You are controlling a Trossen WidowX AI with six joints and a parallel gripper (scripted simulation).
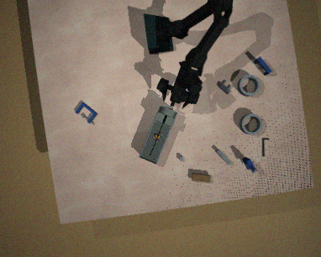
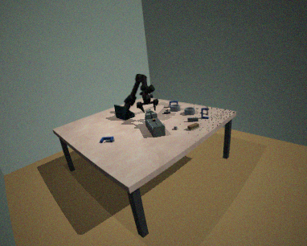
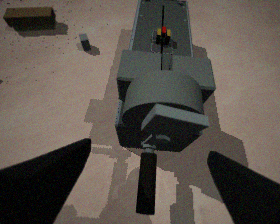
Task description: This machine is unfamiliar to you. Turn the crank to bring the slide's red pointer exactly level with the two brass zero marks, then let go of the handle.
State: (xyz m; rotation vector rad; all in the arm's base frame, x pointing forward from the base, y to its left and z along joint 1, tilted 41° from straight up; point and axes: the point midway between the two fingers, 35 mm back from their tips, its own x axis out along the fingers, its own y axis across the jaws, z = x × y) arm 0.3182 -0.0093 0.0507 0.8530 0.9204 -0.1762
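Now: gripper tip 2 cm past the dark handle, 1 cm to the right of it and 4 cm above it. From my gripper tip the other things lie so: small grey cube (26 cm ahead, 1 cm to the left, 9 cm below); then red pointer (14 cm ahead, 9 cm to the right, 2 cm below); then grey bar (28 cm ahead, 22 cm to the left, 8 cm below).
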